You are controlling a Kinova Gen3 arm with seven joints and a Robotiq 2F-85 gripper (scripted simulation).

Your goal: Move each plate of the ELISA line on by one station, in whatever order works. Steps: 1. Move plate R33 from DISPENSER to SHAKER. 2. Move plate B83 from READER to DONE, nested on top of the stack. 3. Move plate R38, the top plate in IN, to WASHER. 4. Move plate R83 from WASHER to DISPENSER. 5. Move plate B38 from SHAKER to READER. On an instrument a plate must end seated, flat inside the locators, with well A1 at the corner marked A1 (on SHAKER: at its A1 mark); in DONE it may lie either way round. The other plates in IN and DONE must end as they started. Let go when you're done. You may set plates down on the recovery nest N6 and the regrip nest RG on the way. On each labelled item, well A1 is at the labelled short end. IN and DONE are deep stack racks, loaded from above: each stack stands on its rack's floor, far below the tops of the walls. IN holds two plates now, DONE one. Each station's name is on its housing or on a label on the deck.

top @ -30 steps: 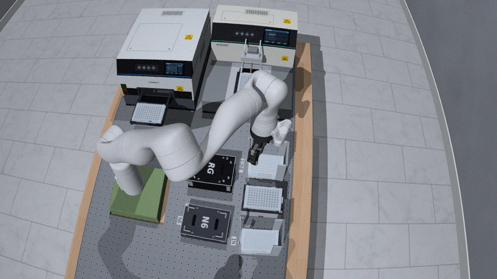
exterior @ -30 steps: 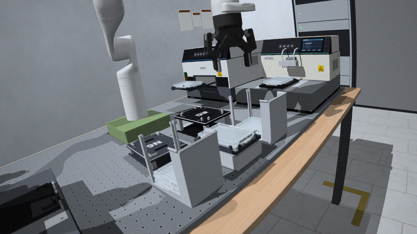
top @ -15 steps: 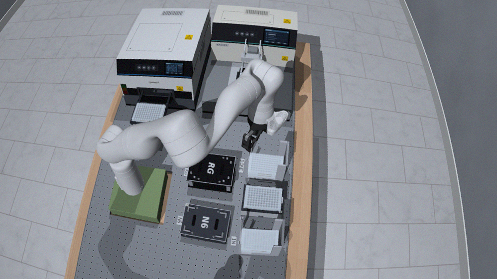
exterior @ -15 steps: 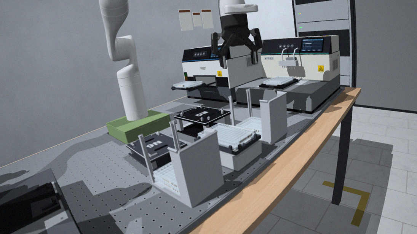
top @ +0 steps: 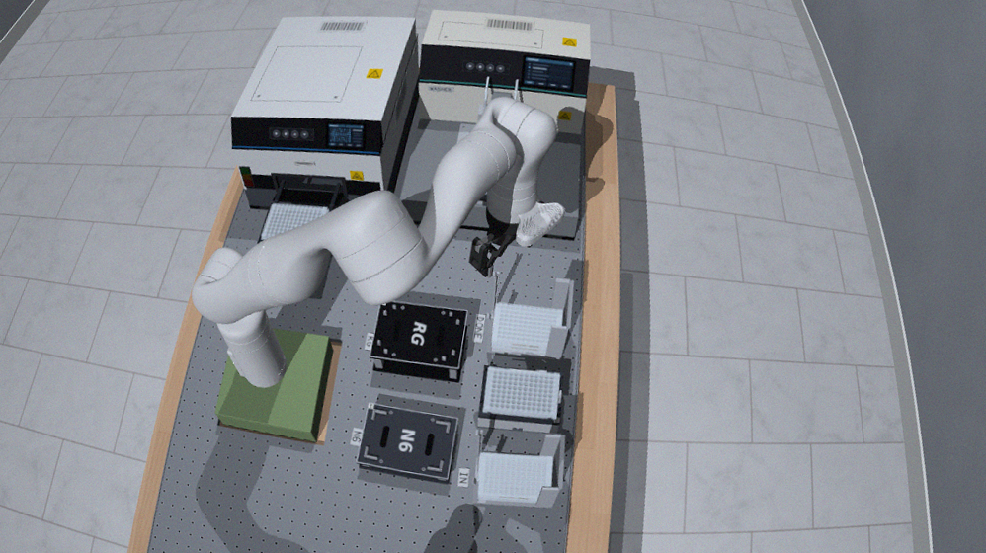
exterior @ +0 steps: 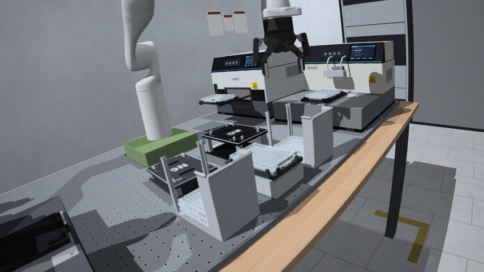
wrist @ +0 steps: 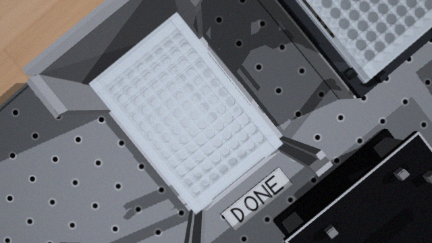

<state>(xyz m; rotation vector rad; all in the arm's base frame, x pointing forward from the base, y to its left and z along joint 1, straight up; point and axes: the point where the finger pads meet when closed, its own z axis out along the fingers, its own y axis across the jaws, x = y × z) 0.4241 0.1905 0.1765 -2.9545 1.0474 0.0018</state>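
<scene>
Now: hand 29 cm to the right of the plate R83, 12 cm above it and 6 cm past it. Also, from my hand: RG nest: 16 cm below, 14 cm behind, 8 cm to the right; plate R33: 17 cm to the right, 16 cm below, 6 cm ahead; plate B83: 19 cm below, 5 cm ahead, 2 cm to the right.
</scene>
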